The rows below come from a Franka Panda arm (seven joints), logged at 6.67 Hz.
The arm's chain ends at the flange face. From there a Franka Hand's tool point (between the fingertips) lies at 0.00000 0.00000 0.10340 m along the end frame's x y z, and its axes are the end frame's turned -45 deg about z.
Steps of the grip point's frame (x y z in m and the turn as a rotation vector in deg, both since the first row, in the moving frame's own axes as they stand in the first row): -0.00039 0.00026 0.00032 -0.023 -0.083 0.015; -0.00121 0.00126 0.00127 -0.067 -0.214 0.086; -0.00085 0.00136 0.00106 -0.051 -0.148 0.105; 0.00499 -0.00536 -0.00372 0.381 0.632 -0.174; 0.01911 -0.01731 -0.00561 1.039 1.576 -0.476; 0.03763 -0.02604 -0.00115 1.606 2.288 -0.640; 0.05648 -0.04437 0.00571 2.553 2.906 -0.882; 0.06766 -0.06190 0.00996 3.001 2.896 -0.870
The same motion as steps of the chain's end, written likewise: -0.00002 0.00032 0.00032 -0.075 -0.042 0.015; 0.00022 0.00139 0.00127 -0.199 -0.104 0.086; 0.00048 0.00131 0.00106 -0.141 -0.069 0.105; -0.00058 -0.00603 -0.00371 0.716 0.177 -0.174; 0.00060 -0.02241 -0.00555 1.849 0.380 -0.476; 0.00735 -0.04005 -0.00103 2.753 0.482 -0.640; 0.00817 -0.06435 0.00595 3.860 0.250 -0.882; 0.00426 -0.08410 0.01023 4.170 -0.074 -0.870
